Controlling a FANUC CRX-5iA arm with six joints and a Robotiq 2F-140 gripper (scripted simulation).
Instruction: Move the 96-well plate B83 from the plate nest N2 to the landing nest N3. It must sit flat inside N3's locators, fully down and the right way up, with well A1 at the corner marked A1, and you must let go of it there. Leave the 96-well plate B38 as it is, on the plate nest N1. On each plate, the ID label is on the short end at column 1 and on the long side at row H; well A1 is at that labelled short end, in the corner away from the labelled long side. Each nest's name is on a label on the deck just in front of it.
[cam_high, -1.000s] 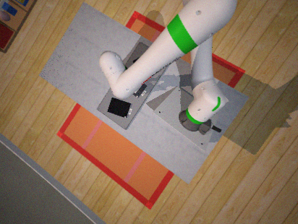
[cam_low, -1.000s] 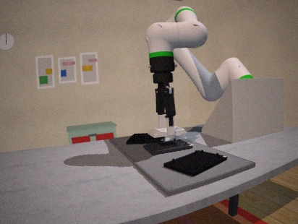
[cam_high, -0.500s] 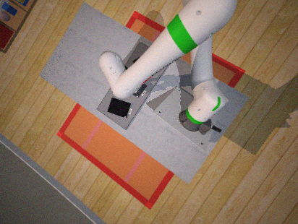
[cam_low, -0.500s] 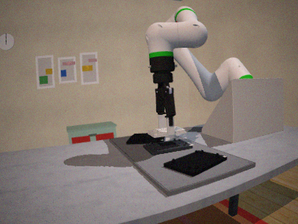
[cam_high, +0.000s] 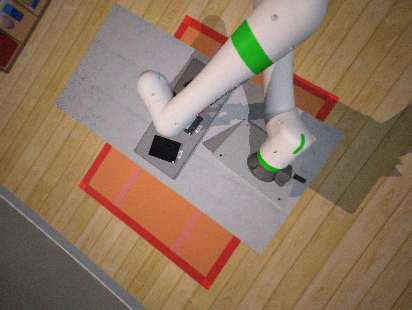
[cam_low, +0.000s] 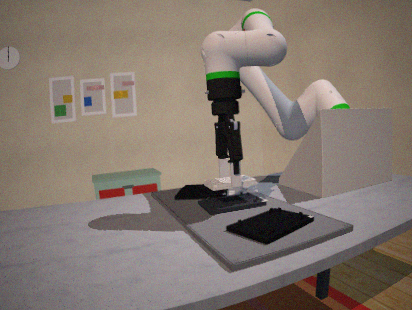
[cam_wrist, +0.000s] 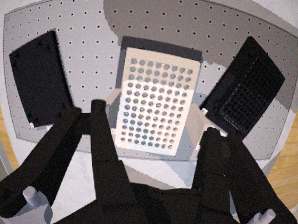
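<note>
The dark grey nest lies 8 cm below my hand. The rest, counted from my hand: black nest (21 cm to the left, 8 cm below, 3 cm ahead); black well plate (17 cm to the right, 7 cm below); white 96-well plate (2 cm below).
</note>
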